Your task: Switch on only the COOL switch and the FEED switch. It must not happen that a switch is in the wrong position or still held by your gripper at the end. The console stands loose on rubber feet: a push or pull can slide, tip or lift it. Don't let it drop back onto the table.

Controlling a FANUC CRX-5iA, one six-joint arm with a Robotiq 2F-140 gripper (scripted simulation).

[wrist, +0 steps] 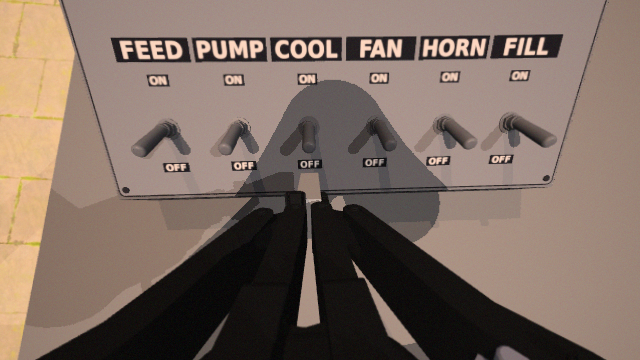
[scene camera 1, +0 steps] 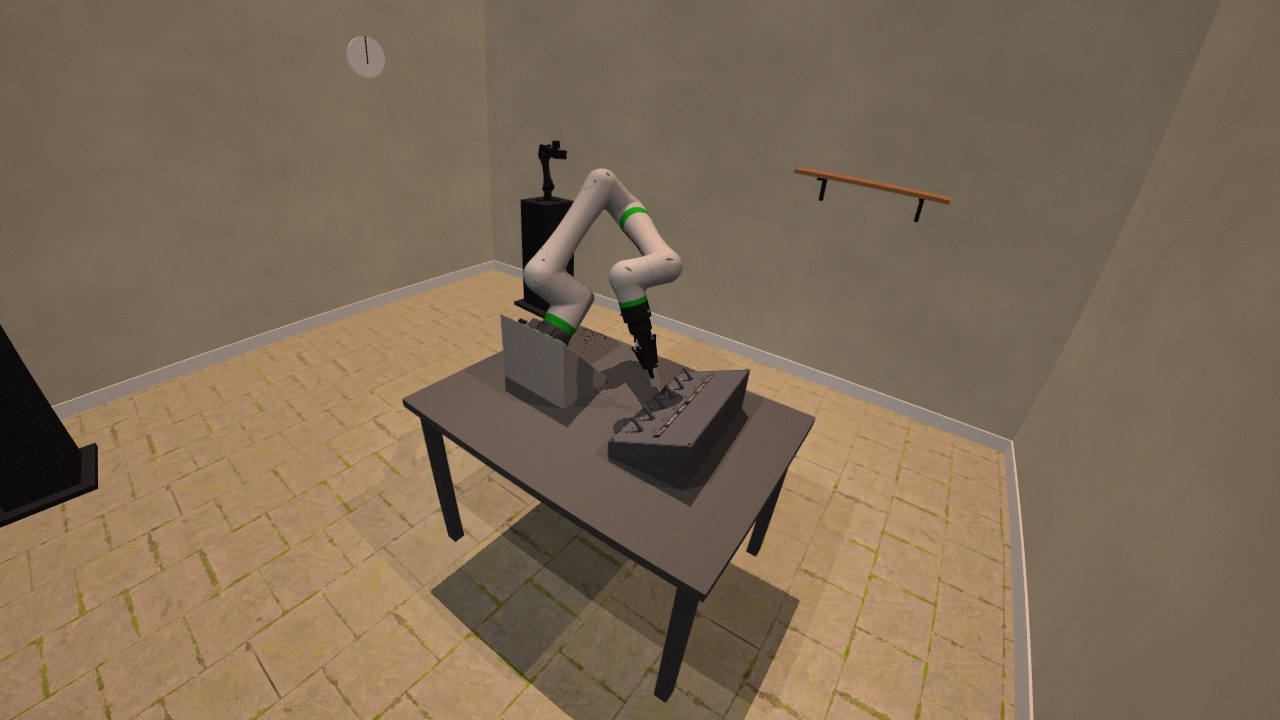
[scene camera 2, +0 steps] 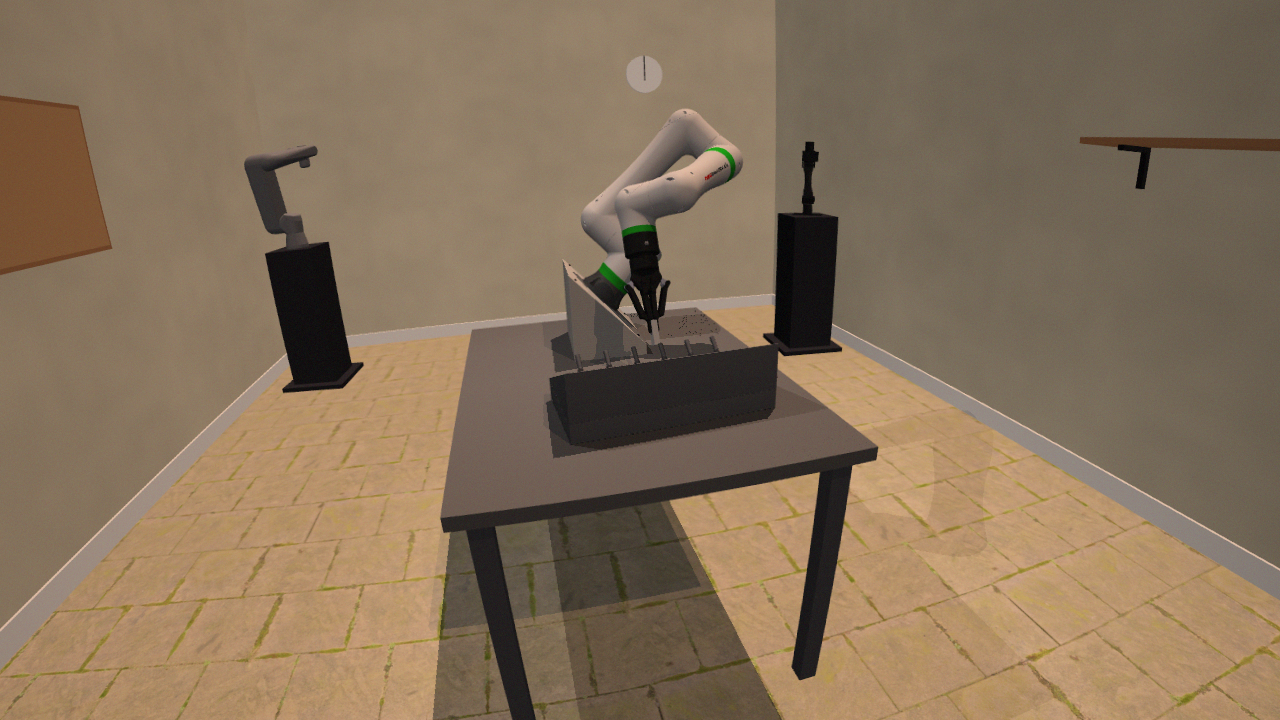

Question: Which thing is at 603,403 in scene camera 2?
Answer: A dark grey console.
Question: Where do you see a dark grey console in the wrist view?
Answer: At 306,93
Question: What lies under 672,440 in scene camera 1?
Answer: A dark grey console.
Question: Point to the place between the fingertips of the gripper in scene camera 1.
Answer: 656,385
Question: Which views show the gripper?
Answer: The wrist view, scene camera 1 and scene camera 2: all of them.
